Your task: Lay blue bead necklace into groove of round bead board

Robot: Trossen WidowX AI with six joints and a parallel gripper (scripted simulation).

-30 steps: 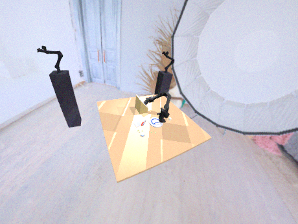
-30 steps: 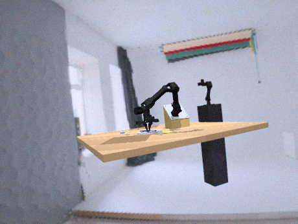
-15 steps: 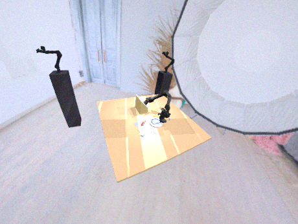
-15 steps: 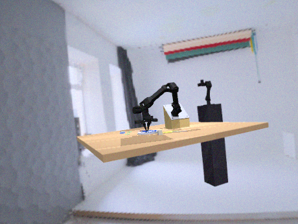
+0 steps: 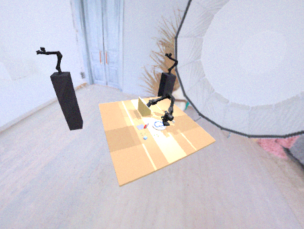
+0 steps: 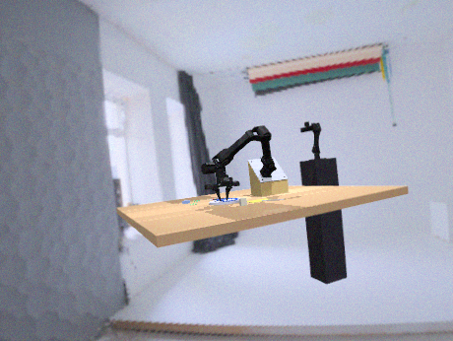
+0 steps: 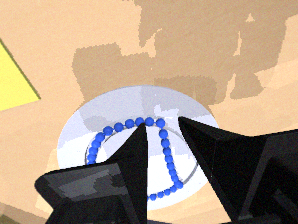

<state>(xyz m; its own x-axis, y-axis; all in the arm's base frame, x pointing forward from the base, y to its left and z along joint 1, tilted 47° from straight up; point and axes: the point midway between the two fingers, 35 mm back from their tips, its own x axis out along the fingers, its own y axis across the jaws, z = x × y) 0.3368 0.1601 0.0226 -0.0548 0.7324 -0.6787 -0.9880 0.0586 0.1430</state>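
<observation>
Now: gripper tip 6 cm to the left of the round bead board, 4 cm past it and 1 cm above it. From my gripper tip the other things lie so: yellow flat piece (16 cm behind, 10 cm to the left, 2 cm below); then red-and-grey object (24 cm to the right, 6 cm behind, 1 cm below); then white cylinder (18 cm to the left, 4 cm behind).
</observation>
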